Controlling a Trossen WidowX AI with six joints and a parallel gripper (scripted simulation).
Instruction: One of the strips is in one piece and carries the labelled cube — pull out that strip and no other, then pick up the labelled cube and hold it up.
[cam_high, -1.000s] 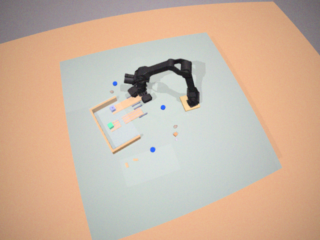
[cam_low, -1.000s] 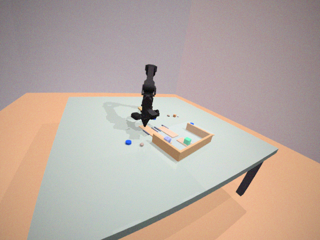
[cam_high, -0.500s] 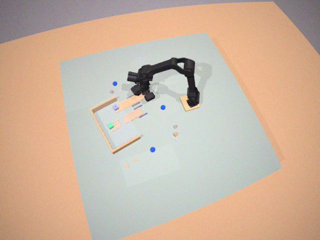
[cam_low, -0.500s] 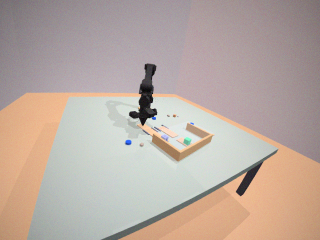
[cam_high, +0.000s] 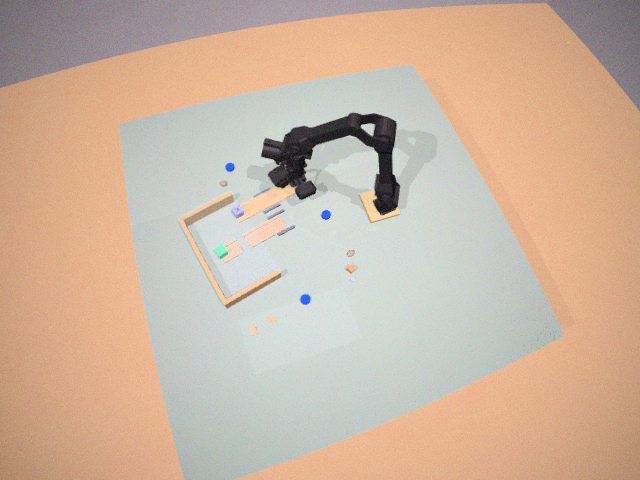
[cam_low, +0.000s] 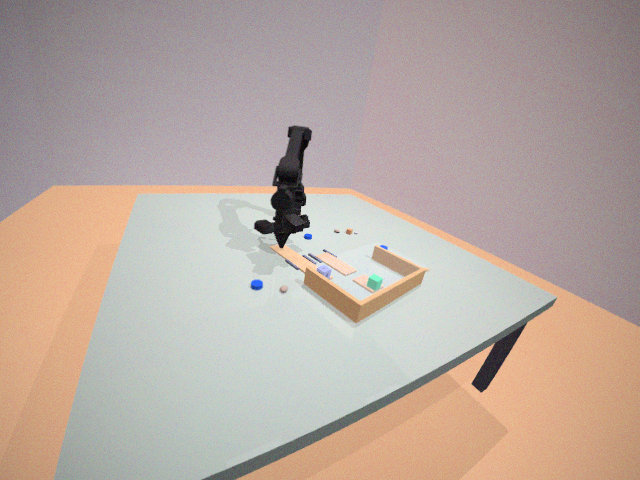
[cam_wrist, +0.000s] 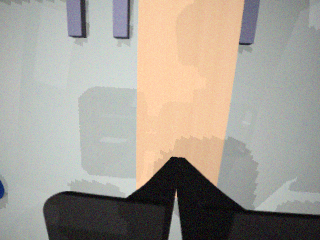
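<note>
The lavender cube lies 21 cm ahead of my gripper tip, 2 cm to the left of it and 2 cm above it. Round my gripper tip: small orange cube (35 cm to the left, 4 cm behind); strip (15 cm ahead, 12 cm to the left).
</note>
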